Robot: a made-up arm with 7 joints. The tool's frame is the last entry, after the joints. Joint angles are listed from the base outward.
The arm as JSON. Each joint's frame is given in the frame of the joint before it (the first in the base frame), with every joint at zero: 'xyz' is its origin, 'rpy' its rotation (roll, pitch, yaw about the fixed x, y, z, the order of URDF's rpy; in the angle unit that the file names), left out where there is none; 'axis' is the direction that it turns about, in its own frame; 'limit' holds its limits. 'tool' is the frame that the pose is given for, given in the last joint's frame.
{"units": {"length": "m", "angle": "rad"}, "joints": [
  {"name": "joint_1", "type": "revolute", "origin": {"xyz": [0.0, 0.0, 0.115]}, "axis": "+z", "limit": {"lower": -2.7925, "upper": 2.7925}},
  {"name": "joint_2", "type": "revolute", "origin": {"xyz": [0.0, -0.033, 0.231], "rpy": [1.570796, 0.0, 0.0]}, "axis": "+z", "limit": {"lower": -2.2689, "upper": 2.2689}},
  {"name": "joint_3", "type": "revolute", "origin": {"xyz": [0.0, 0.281, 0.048], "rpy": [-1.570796, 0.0, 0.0]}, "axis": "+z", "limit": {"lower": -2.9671, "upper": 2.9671}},
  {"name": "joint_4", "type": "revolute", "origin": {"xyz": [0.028, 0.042, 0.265], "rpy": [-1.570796, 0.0, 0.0]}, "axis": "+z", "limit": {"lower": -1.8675, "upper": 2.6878}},
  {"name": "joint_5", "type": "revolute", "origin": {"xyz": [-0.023, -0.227, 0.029], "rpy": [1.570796, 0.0, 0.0]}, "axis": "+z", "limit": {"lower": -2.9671, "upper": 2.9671}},
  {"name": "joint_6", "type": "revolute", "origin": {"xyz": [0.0, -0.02, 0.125], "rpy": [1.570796, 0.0, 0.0]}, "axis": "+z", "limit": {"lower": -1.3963, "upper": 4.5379}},
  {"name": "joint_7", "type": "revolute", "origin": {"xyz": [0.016, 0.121, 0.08], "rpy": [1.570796, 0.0, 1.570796]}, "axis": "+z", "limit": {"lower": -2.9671, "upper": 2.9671}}
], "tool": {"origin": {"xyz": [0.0, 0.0, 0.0]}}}
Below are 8 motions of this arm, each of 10 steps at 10 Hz.
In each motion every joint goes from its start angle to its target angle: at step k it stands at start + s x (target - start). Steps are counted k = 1, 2, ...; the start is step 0. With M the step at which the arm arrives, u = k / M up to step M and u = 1 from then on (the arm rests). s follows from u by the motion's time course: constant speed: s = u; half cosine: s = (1 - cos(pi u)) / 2; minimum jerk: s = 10 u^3 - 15 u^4 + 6 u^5.
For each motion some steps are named. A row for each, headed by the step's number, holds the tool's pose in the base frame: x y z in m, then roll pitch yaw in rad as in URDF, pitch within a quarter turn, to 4 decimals.
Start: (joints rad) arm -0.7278 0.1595 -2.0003 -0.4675 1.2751 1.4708 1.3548
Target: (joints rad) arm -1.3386 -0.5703 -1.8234 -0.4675 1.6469 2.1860 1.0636
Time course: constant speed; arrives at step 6
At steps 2, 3, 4, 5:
2: 0.0401 -0.0222 1.2297 0.2996 -0.4339 2.9134
3: 0.0765 -0.1231 1.2096 0.2989 -0.4747 2.9129
4: 0.0916 -0.2296 1.1766 0.2776 -0.4909 2.9222
5: 0.0849 -0.3367 1.1304 0.2399 -0.4807 2.9341

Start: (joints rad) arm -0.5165 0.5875 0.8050 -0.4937 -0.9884 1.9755 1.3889
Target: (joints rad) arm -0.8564 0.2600 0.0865 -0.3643 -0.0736 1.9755 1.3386
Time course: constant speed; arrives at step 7
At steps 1, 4, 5, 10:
1: -0.6210 0.1736 0.8494 1.2819 0.5325 -2.0859
4: -0.5005 0.2341 0.9536 1.1682 0.3781 -2.3253
5: -0.4559 0.2418 0.9881 1.1210 0.3244 -2.3973
10: -0.3641 0.2362 1.0541 1.0134 0.2190 -2.5254

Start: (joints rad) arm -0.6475 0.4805 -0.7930 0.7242 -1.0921 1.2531 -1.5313
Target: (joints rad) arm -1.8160 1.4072 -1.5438 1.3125 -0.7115 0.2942 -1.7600
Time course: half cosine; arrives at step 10
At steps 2, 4, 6, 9, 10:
2: -0.3520 0.1082 1.2680 0.9674 0.0833 -0.9013
4: -0.5071 0.3084 1.1496 1.4387 -0.0365 -1.2004
6: -0.5362 0.6246 0.8870 2.0256 -0.2452 -1.5006
9: -0.3591 0.8531 0.5204 2.5852 -0.5908 -1.7723
10: -0.3401 0.8613 0.4911 2.6248 -0.6231 -1.7929

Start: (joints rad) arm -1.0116 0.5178 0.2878 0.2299 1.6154 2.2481 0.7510
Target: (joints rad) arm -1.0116 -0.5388 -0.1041 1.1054 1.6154 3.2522 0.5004
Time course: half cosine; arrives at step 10
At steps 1, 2, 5, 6, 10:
1: -0.1670 0.1571 1.1380 0.5509 0.2372 -1.3864
2: -0.1231 0.0927 1.1422 0.5460 0.4155 -1.4238
5: 0.0940 -0.2336 1.0335 -0.2873 1.2850 -2.5034
6: 0.1571 -0.3291 0.9471 -1.3397 1.1675 2.5949
10: 0.2520 -0.4712 0.7035 -1.5525 0.4308 1.9347

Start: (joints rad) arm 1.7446 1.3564 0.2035 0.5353 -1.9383 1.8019 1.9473
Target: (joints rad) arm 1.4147 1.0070 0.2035 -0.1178 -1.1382 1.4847 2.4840
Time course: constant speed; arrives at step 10
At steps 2, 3, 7, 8, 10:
2: -0.0480 -0.8680 0.6306 0.6687 0.6734 -0.8755
3: -0.0634 -0.8733 0.6345 0.7558 0.6314 -0.7364
7: -0.1188 -0.8753 0.6474 1.0006 0.3497 -0.3014
8: -0.1308 -0.8712 0.6504 1.0343 0.2588 -0.2209
10: -0.1525 -0.8581 0.6566 1.0725 0.0620 -0.0839

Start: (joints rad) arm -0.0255 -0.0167 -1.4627 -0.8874 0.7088 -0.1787 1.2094
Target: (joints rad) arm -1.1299 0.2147 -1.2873 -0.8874 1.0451 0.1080 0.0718
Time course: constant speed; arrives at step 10
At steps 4, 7, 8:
4: 0.0084 0.2349 1.2373 -0.1101 -1.0028 2.4047
7: 0.0313 0.2744 1.2259 0.4348 -0.8634 1.5971
8: 0.0455 0.2891 1.2206 0.5536 -0.7785 1.3849

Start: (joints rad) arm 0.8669 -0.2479 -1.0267 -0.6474 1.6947 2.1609 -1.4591
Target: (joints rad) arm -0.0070 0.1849 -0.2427 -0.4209 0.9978 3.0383 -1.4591
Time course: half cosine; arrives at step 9
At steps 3, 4, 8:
3: 0.0702 -0.0123 1.1621 -0.6687 0.5701 3.0626
4: 0.0262 -0.0596 1.1504 -0.9534 0.5938 2.8568
8: -0.1598 -0.0848 1.1075 -1.8382 0.5772 2.2075

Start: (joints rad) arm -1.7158 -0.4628 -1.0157 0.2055 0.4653 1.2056 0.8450
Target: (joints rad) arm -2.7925 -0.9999 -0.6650 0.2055 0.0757 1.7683 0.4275
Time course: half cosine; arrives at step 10
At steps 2, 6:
2: -0.2460 -0.3900 1.1992 -0.6476 -0.7523 1.7573
6: -0.5546 -0.3448 1.0191 -0.1519 -0.9570 0.7316

